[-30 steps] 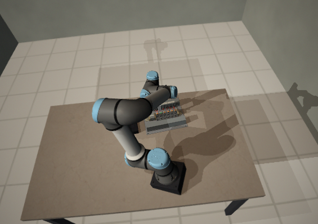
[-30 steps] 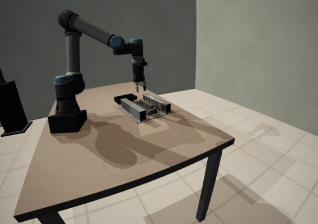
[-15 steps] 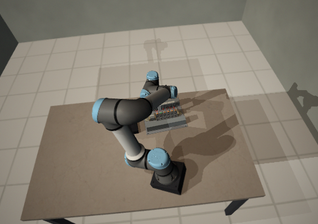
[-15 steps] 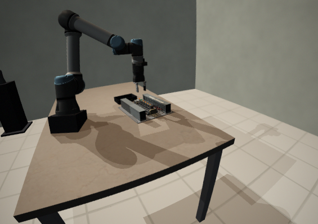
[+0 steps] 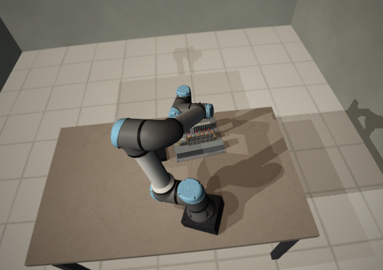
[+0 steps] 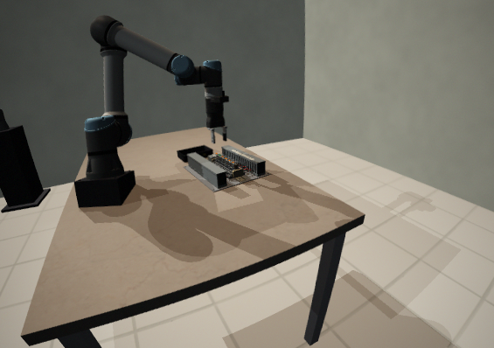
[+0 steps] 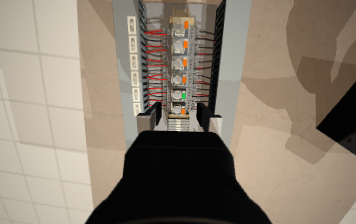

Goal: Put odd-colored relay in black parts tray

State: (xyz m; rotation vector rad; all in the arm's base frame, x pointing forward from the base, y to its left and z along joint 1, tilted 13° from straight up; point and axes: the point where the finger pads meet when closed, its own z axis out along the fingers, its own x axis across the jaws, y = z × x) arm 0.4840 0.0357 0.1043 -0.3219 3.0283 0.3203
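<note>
My gripper is now 1 cm to the left of the relay and 9 cm above it. From my hand the other things lie so: black parts tray: 8 cm behind, 23 cm to the left, 13 cm below; then relay panel: 1 cm ahead, 3 cm to the right, 11 cm below.
</note>
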